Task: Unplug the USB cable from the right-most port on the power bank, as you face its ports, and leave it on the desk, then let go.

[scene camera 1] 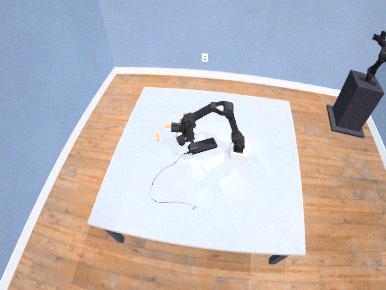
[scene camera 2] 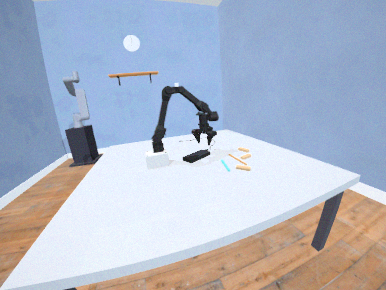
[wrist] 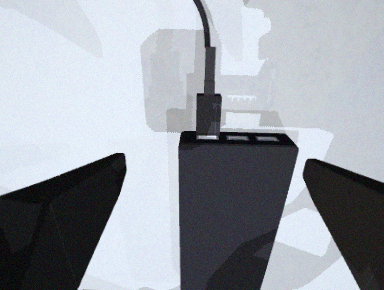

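Seen in the pictures: gripper, fingertip midpoint: (scene camera 2: 203,144) (wrist: 215,164); arm's base, origin of the base link: (scene camera 1: 238,148) (scene camera 2: 158,150).
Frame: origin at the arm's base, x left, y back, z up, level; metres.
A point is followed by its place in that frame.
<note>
The dark power bank (scene camera 1: 204,146) {x -0.005, y -0.228, z -0.048 m} (scene camera 2: 196,156) {x -0.052, y -0.230, z -0.053 m} (wrist: 232,200) {x 0.005, y -0.276, z -0.050 m} lies flat on the desk (scene camera 1: 250,215) {x 0.416, y 0.145, z -0.072 m} (scene camera 2: 165,210) {x -0.479, y -0.017, z -0.072 m}. In the wrist view its ports face the top. The USB plug (wrist: 208,115) {x 0.057, y -0.318, z -0.057 m} sits in the left port there, which is the right-most as one faces the ports; the other two ports are empty. Its thin cable (scene camera 1: 172,202) {x 0.438, y -0.334, z -0.071 m} (wrist: 204,22) {x 0.091, y -0.361, z -0.062 m} runs off in a curve over the desk. My gripper (scene camera 1: 187,144) {x 0.049, y -0.310, z -0.013 m} (scene camera 2: 203,141) {x 0.049, y -0.310, z -0.013 m} (wrist: 215,164) {x 0.049, y -0.310, z -0.013 m} is open and empty above the bank's port end, one finger beyond each side of the bank. The height gap is hard to tell.
Wooden blocks (scene camera 1: 157,136) (scene camera 2: 243,168), an orange stick (scene camera 2: 237,159) {x -0.162, y -0.456, z -0.068 m} and a teal stick (scene camera 2: 225,165) {x -0.224, y -0.351, z -0.062 m} lie beyond the bank's port end. My arm's white base (scene camera 1: 241,156) {x 0.045, y 0.028, z -0.016 m} (scene camera 2: 157,160) {x -0.086, y 0.009, z -0.030 m} stands near its other end. Another arm's dark pedestal (scene camera 1: 356,102) (scene camera 2: 82,145) stands off the desk.
</note>
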